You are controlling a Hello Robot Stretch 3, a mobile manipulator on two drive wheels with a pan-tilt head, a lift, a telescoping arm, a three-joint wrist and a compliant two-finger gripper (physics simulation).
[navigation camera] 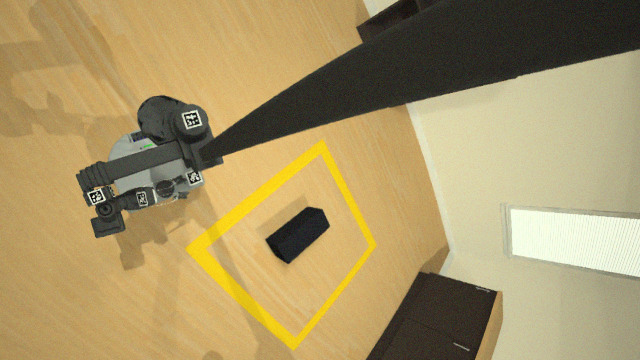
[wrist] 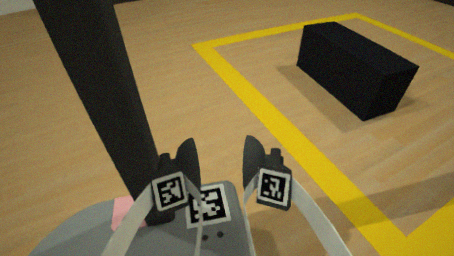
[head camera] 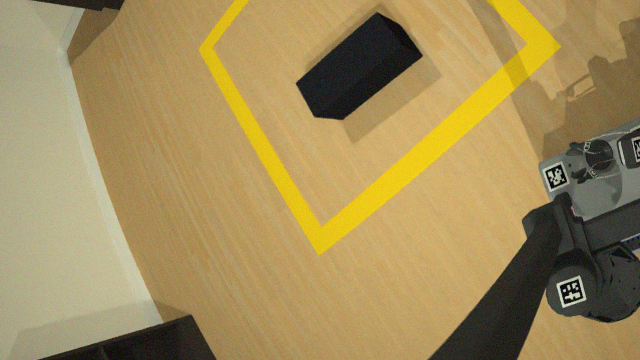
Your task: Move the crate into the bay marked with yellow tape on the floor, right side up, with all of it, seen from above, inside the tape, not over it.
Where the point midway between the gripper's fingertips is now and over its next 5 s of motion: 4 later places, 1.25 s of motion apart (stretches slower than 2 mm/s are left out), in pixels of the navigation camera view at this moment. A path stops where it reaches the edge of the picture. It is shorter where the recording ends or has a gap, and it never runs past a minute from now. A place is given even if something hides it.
The gripper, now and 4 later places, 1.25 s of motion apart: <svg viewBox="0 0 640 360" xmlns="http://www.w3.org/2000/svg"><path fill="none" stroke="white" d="M187 186L195 207L208 235L221 261L233 286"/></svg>
